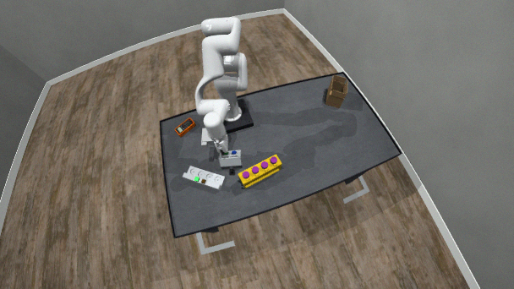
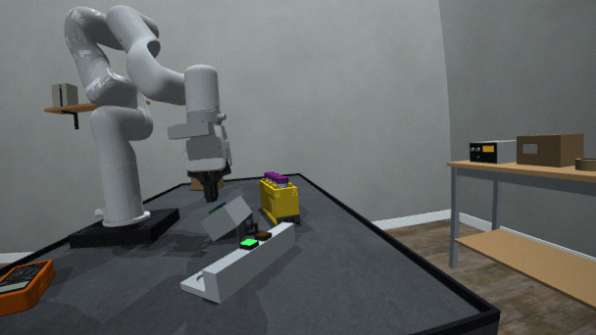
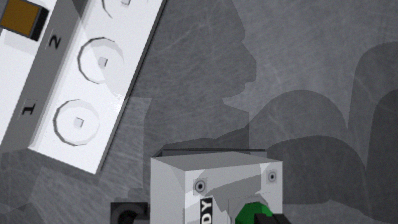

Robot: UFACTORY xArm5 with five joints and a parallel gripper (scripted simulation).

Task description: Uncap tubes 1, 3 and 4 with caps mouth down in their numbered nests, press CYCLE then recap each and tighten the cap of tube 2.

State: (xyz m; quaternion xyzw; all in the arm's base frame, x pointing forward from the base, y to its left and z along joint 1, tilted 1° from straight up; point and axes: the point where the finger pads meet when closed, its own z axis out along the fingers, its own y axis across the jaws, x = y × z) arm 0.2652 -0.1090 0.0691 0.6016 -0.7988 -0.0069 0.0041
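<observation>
Right now the green key is 4 cm below my hand. From my hand the other things lie so: orange multimeter 30 cm behind, 21 cm to the right, 9 cm below; then blue key 4 cm to the left, 4 cm below, 1 cm ahead; then grey key housing 5 cm below, 2 cm to the left, 2 cm ahead.
</observation>
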